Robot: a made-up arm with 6 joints. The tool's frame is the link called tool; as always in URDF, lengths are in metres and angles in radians. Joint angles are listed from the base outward.
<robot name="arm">
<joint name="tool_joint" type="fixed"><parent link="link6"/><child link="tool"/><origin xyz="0 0 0" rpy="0 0 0"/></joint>
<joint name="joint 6" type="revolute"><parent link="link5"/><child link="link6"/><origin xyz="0.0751 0.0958 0" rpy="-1.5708 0 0"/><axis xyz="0 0 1"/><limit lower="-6.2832" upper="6.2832"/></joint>
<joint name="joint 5" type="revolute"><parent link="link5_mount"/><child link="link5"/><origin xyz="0 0 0" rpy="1.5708 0 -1.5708"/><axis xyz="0 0 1"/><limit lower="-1.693" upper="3.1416"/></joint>
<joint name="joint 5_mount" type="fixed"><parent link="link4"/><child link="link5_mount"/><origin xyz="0 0 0" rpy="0 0 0"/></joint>
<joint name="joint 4" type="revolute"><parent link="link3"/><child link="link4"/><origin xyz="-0.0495 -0.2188 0" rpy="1.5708 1.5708 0"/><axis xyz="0 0 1"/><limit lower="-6.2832" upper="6.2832"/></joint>
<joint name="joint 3" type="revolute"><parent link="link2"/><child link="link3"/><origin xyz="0.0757 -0.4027 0" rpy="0 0 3.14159"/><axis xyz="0 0 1"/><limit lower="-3.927" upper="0.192"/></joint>
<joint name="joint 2" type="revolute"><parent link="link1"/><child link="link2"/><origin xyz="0 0 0" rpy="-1.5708 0 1.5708"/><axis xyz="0 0 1"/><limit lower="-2.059" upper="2.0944"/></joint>
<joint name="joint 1" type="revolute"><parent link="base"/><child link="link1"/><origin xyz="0 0 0.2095" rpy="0 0 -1.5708"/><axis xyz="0 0 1"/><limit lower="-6.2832" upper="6.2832"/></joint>
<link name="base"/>
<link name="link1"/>
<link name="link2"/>
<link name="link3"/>
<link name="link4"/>
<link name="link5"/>
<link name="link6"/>
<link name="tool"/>
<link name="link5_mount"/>
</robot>
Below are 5 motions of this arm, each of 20 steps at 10 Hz.
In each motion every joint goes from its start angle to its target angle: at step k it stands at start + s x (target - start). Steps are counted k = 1, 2, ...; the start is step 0. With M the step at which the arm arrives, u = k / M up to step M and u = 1 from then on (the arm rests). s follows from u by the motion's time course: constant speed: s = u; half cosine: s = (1 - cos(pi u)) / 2; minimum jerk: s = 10 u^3 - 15 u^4 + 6 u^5.
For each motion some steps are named. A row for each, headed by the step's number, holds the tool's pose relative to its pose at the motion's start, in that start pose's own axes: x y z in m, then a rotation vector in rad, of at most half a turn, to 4 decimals.
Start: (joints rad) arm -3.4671 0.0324 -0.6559 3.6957 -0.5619 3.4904
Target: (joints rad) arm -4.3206 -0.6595 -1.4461 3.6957 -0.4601 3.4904
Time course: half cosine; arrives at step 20
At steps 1, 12, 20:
1: 0.0012 -0.0003 -0.0015 0.0073 0.0080 0.0024
12: 0.0330 0.0265 -0.2202 0.5586 1.0124 0.1973
20: -0.0612 0.0412 -0.3244 0.6505 1.6348 0.1928

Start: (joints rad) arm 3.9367 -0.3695 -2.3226 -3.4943 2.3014 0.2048
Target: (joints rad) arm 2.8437 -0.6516 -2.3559 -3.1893 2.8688 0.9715
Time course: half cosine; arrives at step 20
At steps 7, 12, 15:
7: -0.0010 0.0338 0.0593 -0.2827 -0.1194 0.2503
12: -0.0036 0.1316 0.1117 -0.6948 -0.2166 0.6878
15: -0.0100 0.1973 0.1161 -0.9090 -0.2342 0.9486

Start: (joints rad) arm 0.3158 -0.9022 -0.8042 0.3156 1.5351 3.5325
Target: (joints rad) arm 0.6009 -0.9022 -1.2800 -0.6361 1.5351 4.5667
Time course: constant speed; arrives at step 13
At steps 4, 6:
4: -0.0083 -0.0083 -0.0448 0.1622 -0.2523 0.1965
6: -0.0116 -0.0126 -0.0700 0.2011 -0.4039 0.3056

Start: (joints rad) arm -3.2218 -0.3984 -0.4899 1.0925 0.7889 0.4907
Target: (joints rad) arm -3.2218 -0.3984 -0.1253 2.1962 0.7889 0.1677
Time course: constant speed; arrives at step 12
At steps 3, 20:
3: 0.0043 0.0244 0.0117 0.1080 -0.0861 0.1748
20: 0.0144 0.1028 0.0338 0.4749 -0.1332 0.7240

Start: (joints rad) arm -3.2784 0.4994 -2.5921 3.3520 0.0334 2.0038
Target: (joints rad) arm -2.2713 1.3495 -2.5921 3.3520 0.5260 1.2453
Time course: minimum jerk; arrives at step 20
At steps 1, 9, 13, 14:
1: 0.0001 -0.0009 0.0001 0.0009 0.0004 -0.0003
9: 0.0920 -0.3169 -0.0410 0.2854 0.2137 -0.1258
13: 0.2101 -0.5528 -0.2248 0.4762 0.5002 -0.2759
14: 0.2314 -0.5897 -0.2766 0.5043 0.5684 -0.3088

